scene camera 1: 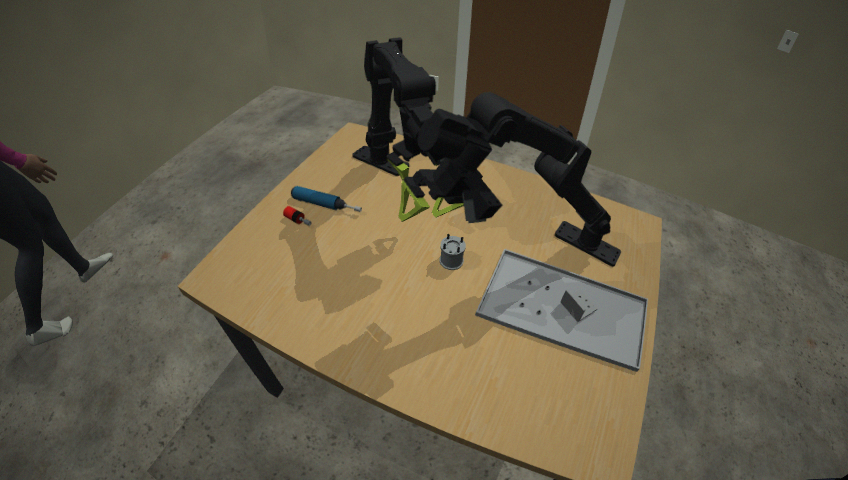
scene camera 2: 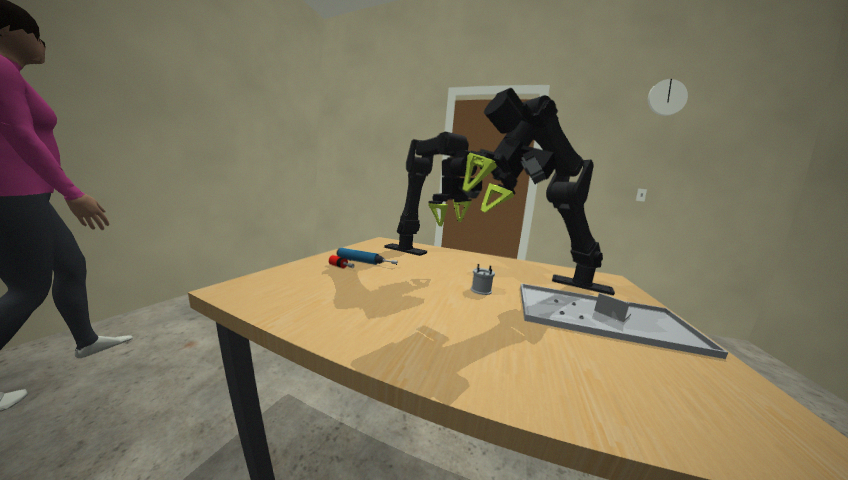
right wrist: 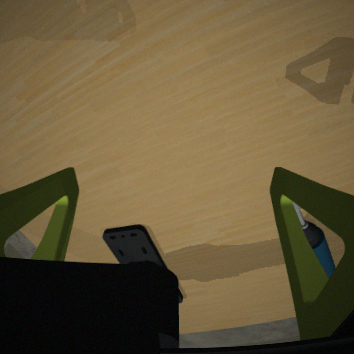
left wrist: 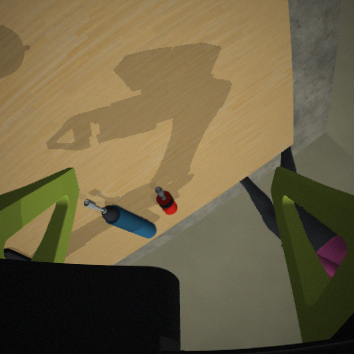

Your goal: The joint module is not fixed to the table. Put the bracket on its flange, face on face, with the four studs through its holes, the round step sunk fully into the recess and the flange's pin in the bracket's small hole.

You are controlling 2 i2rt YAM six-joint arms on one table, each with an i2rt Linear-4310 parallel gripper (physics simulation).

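Frame: origin at the left arm's base, x ahead, y left, z up, level; centimetres.
Seen in the pictures: left gripper, fingertip midpoint: [scene camera 1: 417, 217] [scene camera 2: 474, 201] [left wrist: 174, 178]; right gripper, fingertip midpoint: [scene camera 2: 450, 223] [right wrist: 173, 178]; left arm's base at its link origin: [scene camera 1: 587, 244] [scene camera 2: 581, 285]; right arm's base at its link origin: [scene camera 1: 380, 161] [scene camera 2: 405, 250].
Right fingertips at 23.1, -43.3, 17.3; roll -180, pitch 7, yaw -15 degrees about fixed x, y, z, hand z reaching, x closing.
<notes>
Offsets run from my right fingertips to a thing's top centre, as dx, dy, dz. "spot": to the spot under its first point.
The joint module @[+6.3, +15.2, -9.8] [scene camera 1: 452, 252] is a small grey cylinder with studs pointing up, standing free near the table's middle; it also shows in scene camera 2 [scene camera 2: 482, 280]. The grey bracket [scene camera 1: 573, 305] lies in the grey tray @[+1.6, +47.6, -15.7] [scene camera 1: 561, 307], also in scene camera 2 [scene camera 2: 612, 307]. My left gripper [scene camera 1: 428, 206] [scene camera 2: 486, 184] is open and empty, raised high behind the module. My right gripper [scene camera 1: 403, 170] is open and empty, above the table's back edge near its base [scene camera 2: 449, 210]. Neither wrist view shows the module or the bracket.
A blue screwdriver @[spot: +13.3, -27.7, -13.6] [scene camera 1: 317, 197] and a small red tool @[+21.5, -27.7, -13.8] [scene camera 1: 294, 214] lie at the table's back left, also in the left wrist view [left wrist: 128, 219]. Small screws [scene camera 1: 528, 304] lie in the tray. A person [scene camera 2: 27, 179] walks to the left of the table.
</notes>
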